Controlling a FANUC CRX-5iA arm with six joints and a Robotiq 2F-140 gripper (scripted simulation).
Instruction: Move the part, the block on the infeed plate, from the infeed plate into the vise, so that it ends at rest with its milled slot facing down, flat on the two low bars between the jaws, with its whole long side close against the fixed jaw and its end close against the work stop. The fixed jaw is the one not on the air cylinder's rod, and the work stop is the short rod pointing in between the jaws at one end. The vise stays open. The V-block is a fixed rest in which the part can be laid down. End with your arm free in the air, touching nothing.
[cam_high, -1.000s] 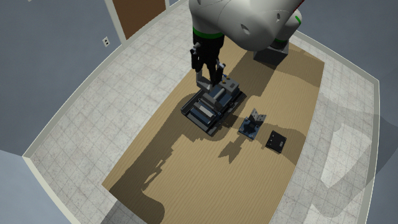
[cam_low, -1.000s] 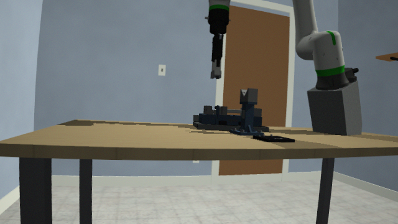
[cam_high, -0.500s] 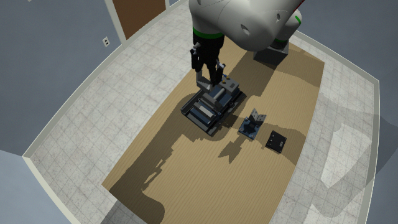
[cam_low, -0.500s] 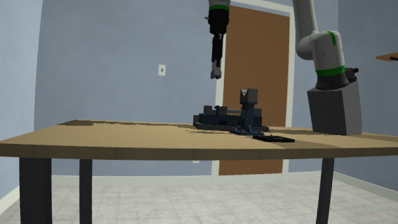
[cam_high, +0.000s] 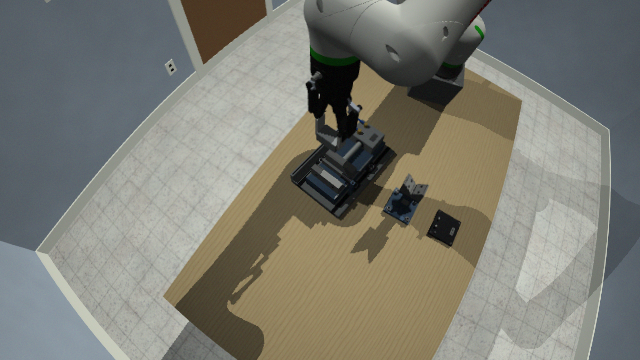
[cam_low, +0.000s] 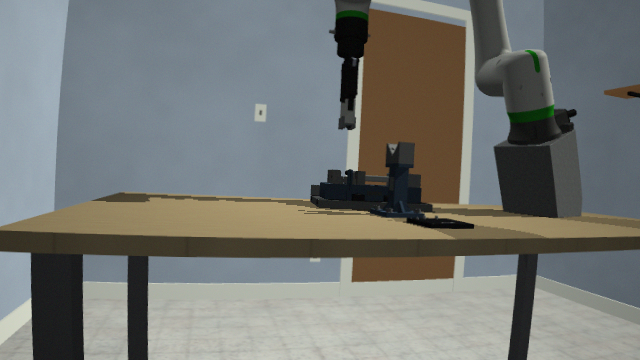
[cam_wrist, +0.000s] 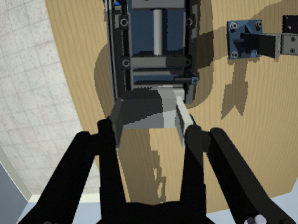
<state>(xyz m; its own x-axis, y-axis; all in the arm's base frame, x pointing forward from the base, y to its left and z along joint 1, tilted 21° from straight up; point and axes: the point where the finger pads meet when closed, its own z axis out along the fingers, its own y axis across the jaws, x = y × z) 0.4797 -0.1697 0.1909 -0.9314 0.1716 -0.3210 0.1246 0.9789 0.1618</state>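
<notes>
Right now the moving jaw is 30 mm behind my hand, 20 mm to the left of it and 170 mm below it. Also, from my hand: air cylinder rod: 80 mm behind, 30 mm to the left, 170 mm below; then part: 30 mm below; then work stop rod: 10 mm ahead, 70 mm to the left, 160 mm below.
</notes>
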